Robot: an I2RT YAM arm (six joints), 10 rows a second.
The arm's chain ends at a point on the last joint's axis. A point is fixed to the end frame.
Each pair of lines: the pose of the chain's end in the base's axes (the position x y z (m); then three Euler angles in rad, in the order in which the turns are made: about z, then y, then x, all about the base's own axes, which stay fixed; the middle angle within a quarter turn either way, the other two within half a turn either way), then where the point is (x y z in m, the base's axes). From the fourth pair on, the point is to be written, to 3 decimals.
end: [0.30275 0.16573 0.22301 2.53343 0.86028 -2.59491]
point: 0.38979 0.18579 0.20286
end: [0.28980 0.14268 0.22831 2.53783 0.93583 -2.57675]
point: 0.37869 0.15939 0.21408
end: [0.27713 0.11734 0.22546 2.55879 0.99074 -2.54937]
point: 0.36711 0.13101 0.21544
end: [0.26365 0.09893 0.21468 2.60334 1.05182 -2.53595]
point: 0.355 0.108 0.209
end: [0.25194 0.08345 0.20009 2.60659 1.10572 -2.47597]
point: 0.343 0.090 0.198
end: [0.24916 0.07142 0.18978 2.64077 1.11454 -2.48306]
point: 0.341 0.076 0.188
